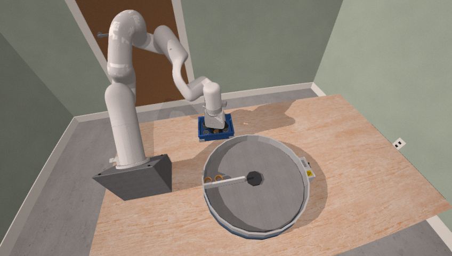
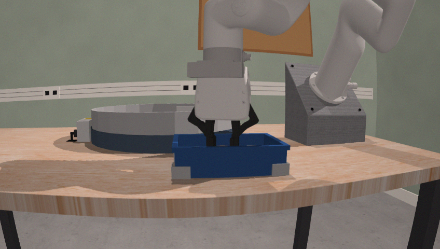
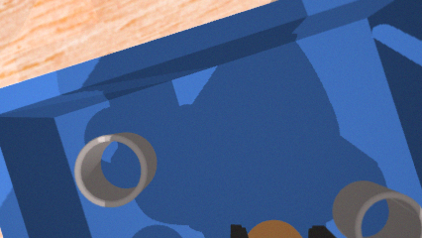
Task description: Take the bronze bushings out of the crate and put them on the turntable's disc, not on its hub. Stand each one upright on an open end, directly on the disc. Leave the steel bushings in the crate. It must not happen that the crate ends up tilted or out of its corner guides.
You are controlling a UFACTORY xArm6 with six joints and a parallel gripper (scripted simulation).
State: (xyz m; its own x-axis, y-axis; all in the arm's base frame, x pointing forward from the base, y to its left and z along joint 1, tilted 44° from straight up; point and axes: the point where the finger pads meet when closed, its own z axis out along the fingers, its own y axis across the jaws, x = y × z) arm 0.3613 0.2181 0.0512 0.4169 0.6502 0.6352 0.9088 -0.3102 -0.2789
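My hand is 30 mm to the right of the blue crate and 10 mm above it. The rest, counted from my hand: turntable disc (100 mm ahead, 320 mm to the right, 20 mm above).
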